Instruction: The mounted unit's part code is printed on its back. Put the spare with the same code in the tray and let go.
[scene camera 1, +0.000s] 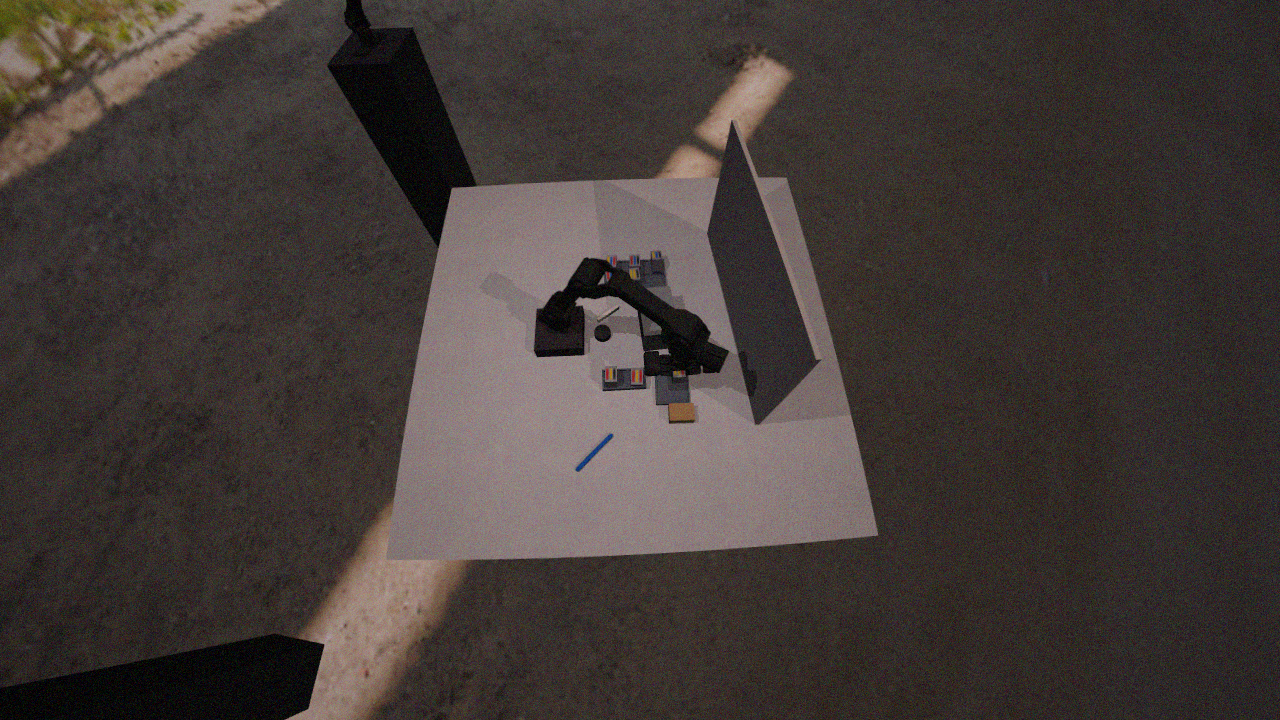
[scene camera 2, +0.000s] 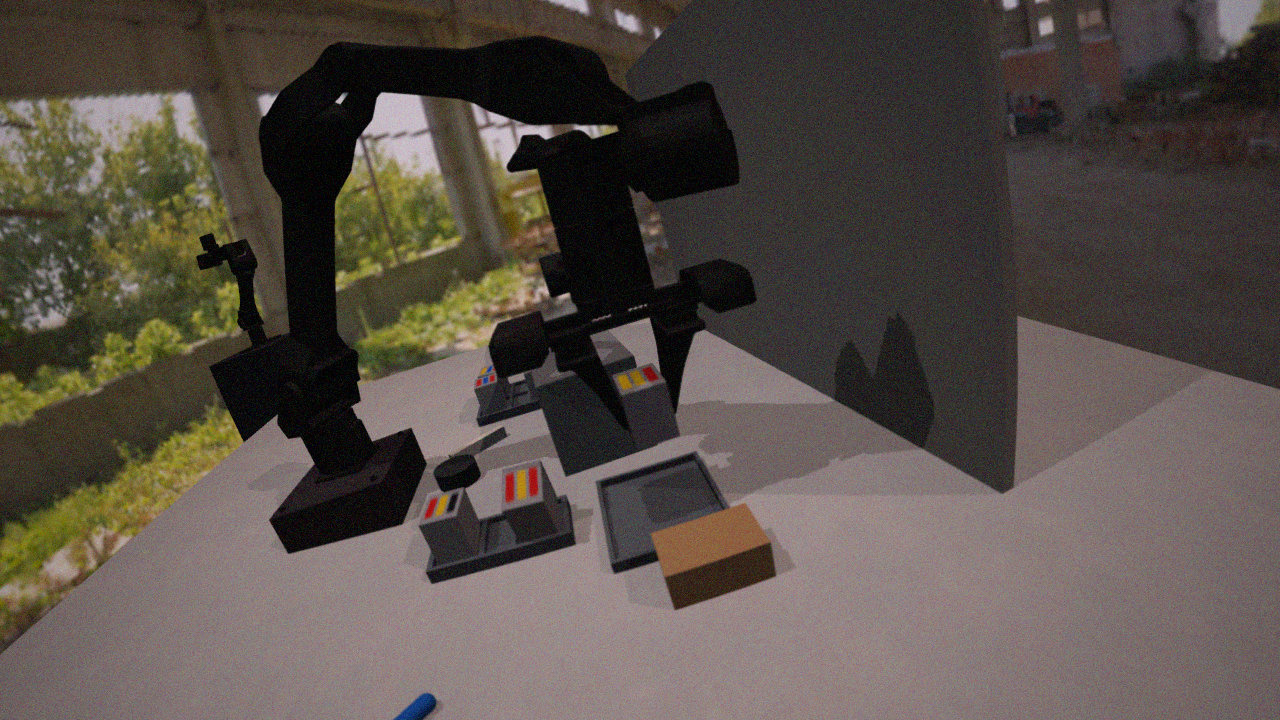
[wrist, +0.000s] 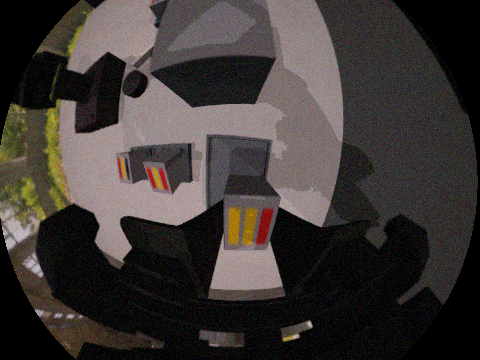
The gripper holds a grey spare block. Also in view: a brown box, a rack and a mounted unit.
The gripper shows as well in scene camera 1 and in the wrist view.
